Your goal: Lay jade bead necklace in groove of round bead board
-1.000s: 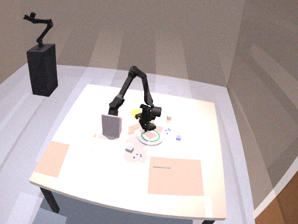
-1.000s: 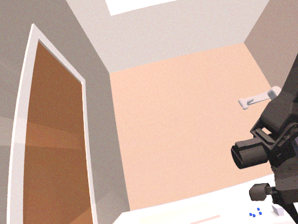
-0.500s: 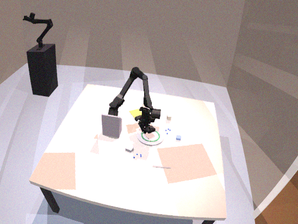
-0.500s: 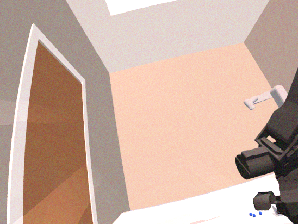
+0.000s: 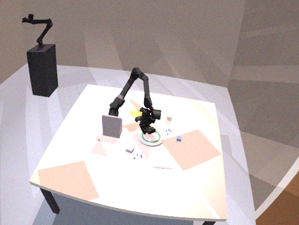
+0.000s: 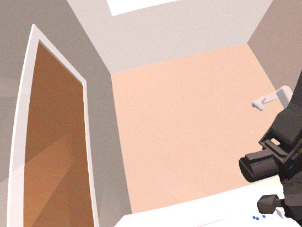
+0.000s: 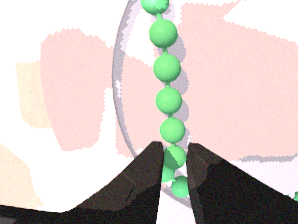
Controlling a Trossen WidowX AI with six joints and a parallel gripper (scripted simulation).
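Now: the round white bead board 50 mm ahead of my gripper tip and 10 mm to the right of it. From my gripper tip the other things lie so: yellow sheet (240 mm to the left, 90 mm behind, 10 mm below); blue block (260 mm ahead, 10 mm to the left, 10 mm below); cream block (230 mm to the left, 170 mm ahead).
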